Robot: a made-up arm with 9 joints.
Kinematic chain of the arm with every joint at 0, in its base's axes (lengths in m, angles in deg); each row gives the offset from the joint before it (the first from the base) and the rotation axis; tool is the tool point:
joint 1: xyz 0 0 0.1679 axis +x
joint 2: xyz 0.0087 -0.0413 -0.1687 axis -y
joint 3: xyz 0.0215 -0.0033 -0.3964 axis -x
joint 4: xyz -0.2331 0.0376 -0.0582 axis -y
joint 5: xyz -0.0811 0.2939 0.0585 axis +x
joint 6: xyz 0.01 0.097 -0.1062 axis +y
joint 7: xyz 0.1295 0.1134 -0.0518 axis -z
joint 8: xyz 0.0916 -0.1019 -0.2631 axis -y
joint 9: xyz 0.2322 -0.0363 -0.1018 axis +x
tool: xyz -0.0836 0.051 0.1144
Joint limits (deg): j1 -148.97..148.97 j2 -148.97..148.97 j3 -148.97..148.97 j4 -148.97..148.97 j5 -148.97..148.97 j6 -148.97..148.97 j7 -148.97..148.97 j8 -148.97..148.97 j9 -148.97..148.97
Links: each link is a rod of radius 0.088 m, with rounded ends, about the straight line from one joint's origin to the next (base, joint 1, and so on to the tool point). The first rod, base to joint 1, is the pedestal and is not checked.
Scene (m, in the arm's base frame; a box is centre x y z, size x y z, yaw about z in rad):
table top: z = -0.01
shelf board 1: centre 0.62 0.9 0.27 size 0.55 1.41 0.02 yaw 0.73
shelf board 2: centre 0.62 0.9 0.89 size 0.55 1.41 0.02 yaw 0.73
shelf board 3: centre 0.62 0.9 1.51 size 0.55 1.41 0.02 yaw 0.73
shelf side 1: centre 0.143 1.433 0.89 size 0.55 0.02 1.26 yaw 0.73
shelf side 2: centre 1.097 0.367 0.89 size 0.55 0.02 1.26 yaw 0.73
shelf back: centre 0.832 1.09 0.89 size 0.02 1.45 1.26 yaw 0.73
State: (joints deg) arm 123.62 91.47 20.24 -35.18 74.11 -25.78 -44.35 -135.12 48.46
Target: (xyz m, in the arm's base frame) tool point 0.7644 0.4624 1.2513
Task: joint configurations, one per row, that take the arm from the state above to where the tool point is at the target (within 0.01 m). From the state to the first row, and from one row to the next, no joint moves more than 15 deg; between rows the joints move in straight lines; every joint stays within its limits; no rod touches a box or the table.
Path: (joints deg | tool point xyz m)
1: 123.92 76.88 18.15 -37.93 71.92 -16.71 -44.30 -133.42 47.51 | 0.8675 -0.0564 0.8729
2: 124.22 62.30 16.07 -40.68 69.74 -7.65 -44.25 -131.73 46.57 | 0.7517 0.1258 1.0808
3: 124.52 47.71 13.98 -43.43 67.55 1.42 -44.21 -130.03 45.62 | 0.5395 0.2613 1.2513
4: 128.79 49.53 25.63 -45.54 62.28 4.10 -45.37 -126.37 45.90 | 0.6622 0.3583 1.2650
5: 133.05 51.35 37.27 -47.64 57.00 6.79 -46.54 -122.71 46.17 | 0.7644 0.4623 1.2513

